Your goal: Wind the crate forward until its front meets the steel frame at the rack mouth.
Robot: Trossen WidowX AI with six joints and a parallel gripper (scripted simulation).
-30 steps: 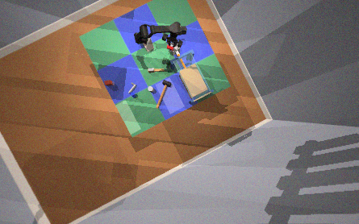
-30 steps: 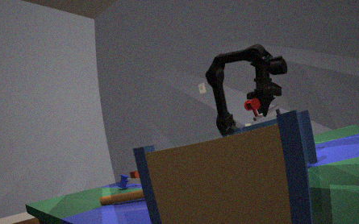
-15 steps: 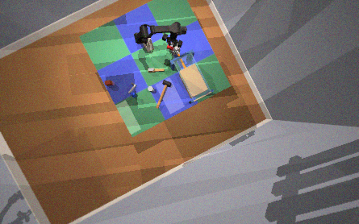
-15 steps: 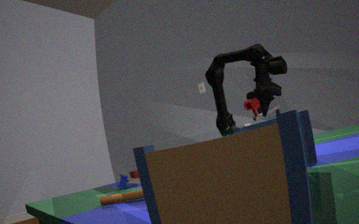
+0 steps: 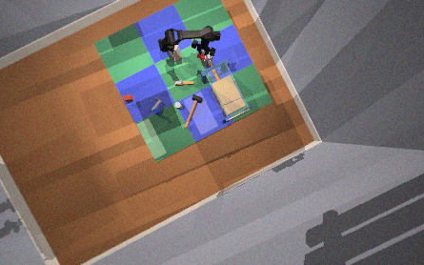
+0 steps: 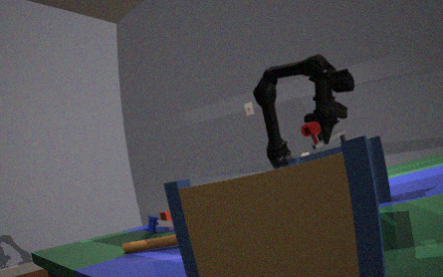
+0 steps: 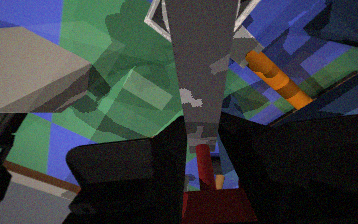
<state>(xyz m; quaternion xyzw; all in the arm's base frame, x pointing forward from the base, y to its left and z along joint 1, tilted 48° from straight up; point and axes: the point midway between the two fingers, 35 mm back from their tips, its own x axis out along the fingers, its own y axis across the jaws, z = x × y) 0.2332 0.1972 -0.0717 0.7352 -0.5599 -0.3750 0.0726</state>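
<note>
My gripper tip is 2 cm short of the red grip, 3 cm to the left of it and 4 cm below it. The rest, counted from my gripper tip: blue-framed guard cubby 36 cm ahead, 3 cm to the left, 10 cm below; winch 6 cm behind, 5 cm to the left, 15 cm below; blue piece 15 cm ahead, 61 cm to the right, 15 cm below.
</note>
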